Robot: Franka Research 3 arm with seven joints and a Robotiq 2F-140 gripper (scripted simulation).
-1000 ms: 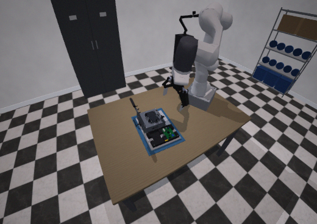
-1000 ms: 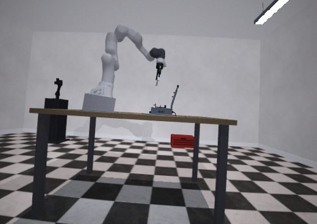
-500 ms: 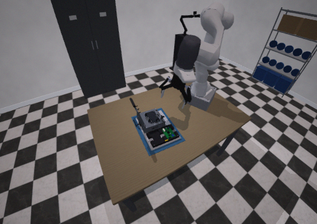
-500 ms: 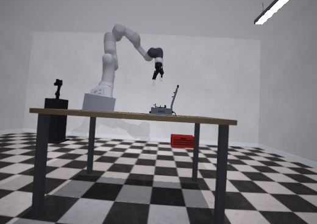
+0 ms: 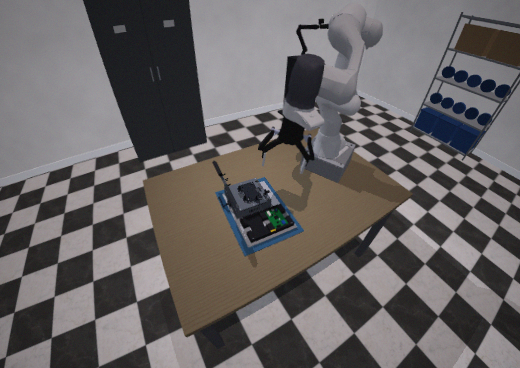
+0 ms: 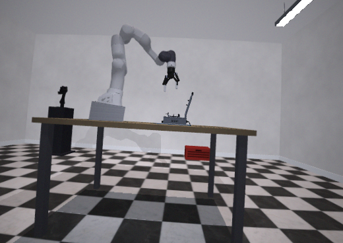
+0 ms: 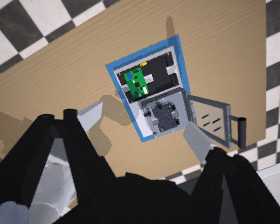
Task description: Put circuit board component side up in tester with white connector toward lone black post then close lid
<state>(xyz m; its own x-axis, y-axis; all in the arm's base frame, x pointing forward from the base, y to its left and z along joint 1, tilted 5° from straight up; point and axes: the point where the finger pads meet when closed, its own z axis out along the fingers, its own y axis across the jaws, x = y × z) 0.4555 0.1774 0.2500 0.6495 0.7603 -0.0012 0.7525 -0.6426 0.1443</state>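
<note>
Now: the green circuit board 31 cm below my hand. The rest, counted from my hand: tester lid (19 cm to the right, 17 cm ahead, 15 cm below).
</note>
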